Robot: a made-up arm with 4 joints.
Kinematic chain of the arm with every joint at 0, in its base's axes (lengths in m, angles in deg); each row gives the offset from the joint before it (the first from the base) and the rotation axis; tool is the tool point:
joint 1: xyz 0 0 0.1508 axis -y
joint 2: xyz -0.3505 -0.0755 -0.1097 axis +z
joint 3: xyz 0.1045 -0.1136 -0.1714 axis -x
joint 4: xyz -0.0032 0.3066 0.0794 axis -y
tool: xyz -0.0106 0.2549 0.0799
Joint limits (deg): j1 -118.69..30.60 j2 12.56..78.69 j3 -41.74..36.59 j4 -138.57..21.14
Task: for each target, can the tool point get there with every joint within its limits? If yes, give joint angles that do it. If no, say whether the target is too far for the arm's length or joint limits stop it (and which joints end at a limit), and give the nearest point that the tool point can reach.
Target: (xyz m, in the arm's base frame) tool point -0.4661 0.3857 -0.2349
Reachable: yes | joints -6.66 31.15 22.65 -107.73
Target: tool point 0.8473 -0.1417 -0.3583
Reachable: no: joint limits stop it (at a limit: joint 1, joint 2, joint 3) | nearest point 0.3149 0.1478 0.2896 | short by 0.887 m
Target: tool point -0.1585 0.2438 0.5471
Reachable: yes | joints -51.29 29.36 -28.07 -11.00
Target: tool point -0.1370 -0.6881 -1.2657
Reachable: no: too far | nearest point -0.3992 0.0696 -0.6607 | short by 1.004 m
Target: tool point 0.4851 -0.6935 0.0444
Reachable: no: joint limits stop it (at a limit: joint 1, joint 2, joint 3, joint 4) | nearest point 0.4387 0.0262 0.5259 | short by 0.867 m
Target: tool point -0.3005 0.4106 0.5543
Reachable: yes | joints -96.52 23.81 15.37 -90.94
